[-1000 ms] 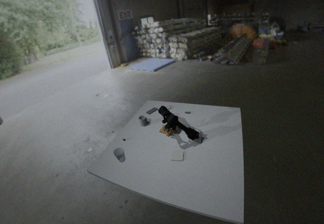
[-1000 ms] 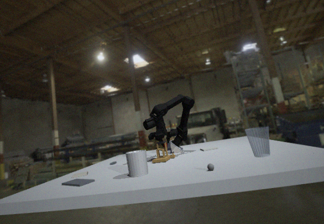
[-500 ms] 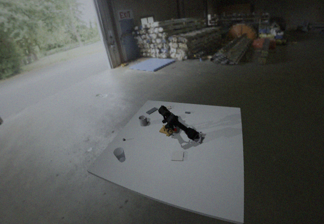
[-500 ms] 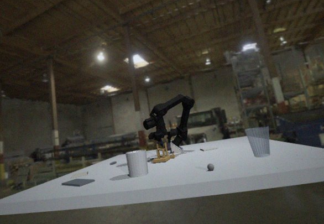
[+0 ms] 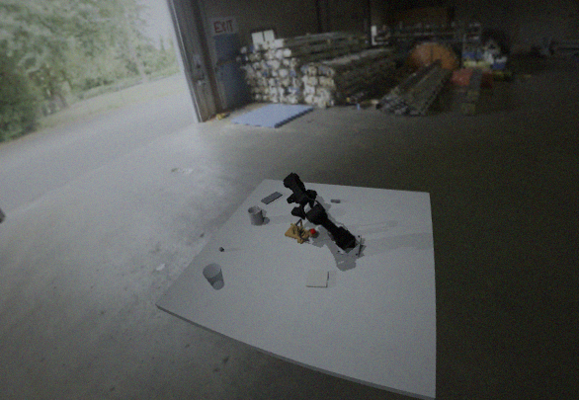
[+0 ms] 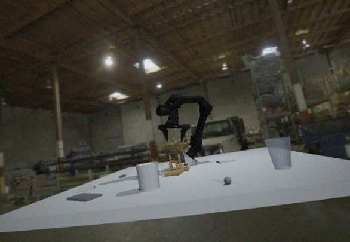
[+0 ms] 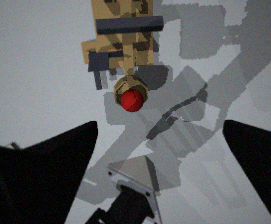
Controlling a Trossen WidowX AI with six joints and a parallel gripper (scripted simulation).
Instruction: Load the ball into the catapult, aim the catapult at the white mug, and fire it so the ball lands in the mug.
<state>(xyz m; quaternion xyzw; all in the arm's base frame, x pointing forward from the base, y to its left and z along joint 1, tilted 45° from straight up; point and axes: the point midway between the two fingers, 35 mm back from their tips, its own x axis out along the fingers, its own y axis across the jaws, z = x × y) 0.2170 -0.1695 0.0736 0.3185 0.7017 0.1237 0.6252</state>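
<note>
My gripper tip is now 20 mm past the red ball, 20 mm to the right of it and 110 mm above it. Also, from my gripper tip: small wooden catapult 50 mm ahead, 20 mm to the left, 120 mm below; small dark block 90 mm behind, 370 mm to the right, 170 mm below; pale flat tile 100 mm behind, 300 mm to the left, 170 mm below.
</note>
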